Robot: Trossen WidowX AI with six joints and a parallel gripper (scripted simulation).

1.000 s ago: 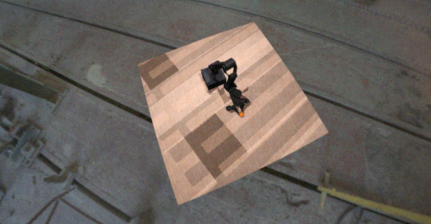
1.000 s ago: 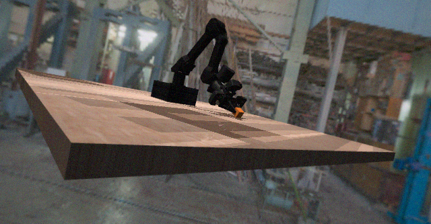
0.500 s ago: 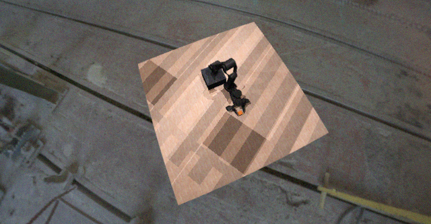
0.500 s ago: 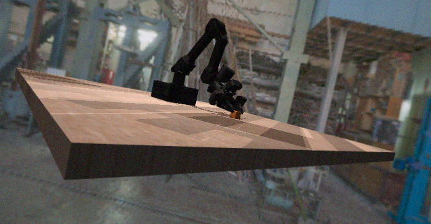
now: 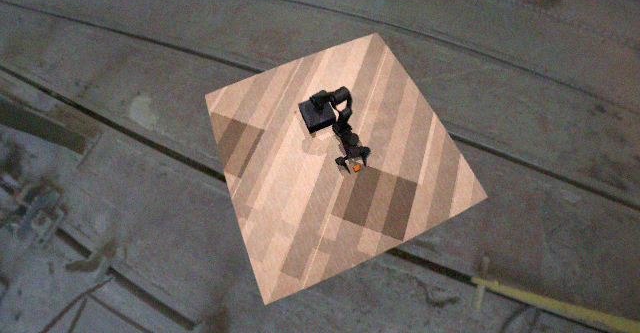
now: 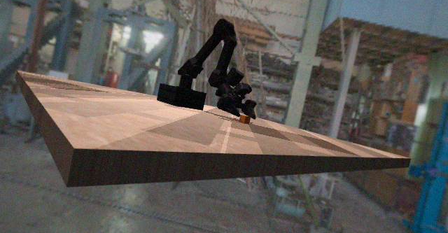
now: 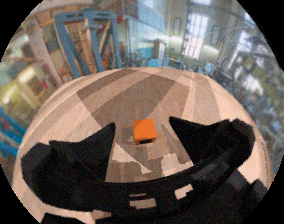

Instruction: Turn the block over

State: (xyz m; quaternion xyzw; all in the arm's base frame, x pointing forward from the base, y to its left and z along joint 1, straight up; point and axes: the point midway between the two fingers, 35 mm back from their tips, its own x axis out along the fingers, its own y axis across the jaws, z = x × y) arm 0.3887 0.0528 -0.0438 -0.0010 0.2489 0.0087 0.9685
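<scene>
The small orange block lies 20 mm behind my gripper tip and 10 mm below it.
</scene>
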